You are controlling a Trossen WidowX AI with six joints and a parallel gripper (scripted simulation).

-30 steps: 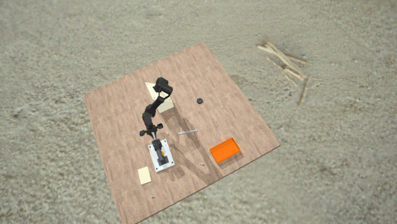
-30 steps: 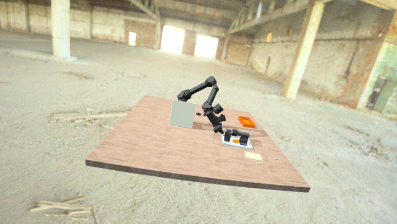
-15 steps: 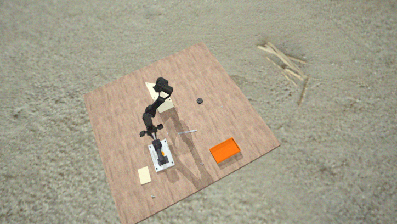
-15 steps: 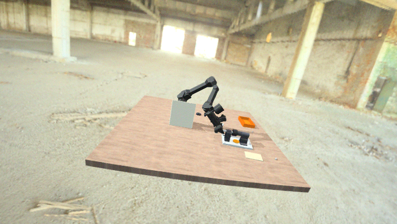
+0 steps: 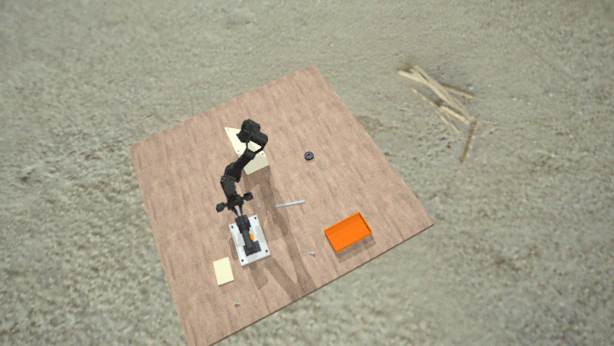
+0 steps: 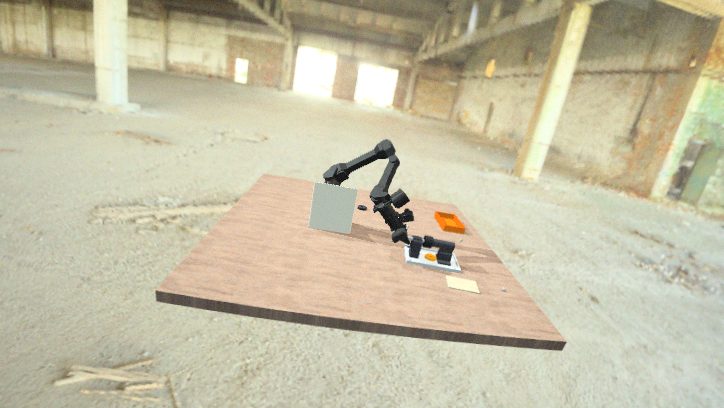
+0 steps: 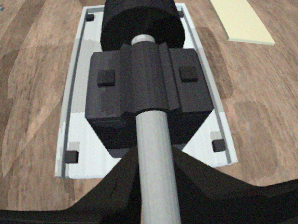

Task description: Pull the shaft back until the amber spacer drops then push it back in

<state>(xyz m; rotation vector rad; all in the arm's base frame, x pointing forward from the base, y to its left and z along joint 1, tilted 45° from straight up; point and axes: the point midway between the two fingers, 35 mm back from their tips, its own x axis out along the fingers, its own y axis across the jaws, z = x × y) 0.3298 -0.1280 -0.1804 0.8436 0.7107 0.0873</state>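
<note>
Right now my gripper tip is 40 mm short of the shaft, 20 mm below it and 10 mm to the left of it. Round my gripper tip: amber spacer (100 mm ahead, 50 mm below, 20 mm to the right); then dark spacer (60 mm ahead, 20 mm above, 10 mm to the right); then grey rod (250 mm to the left, 60 mm ahead, 50 mm below).
</note>
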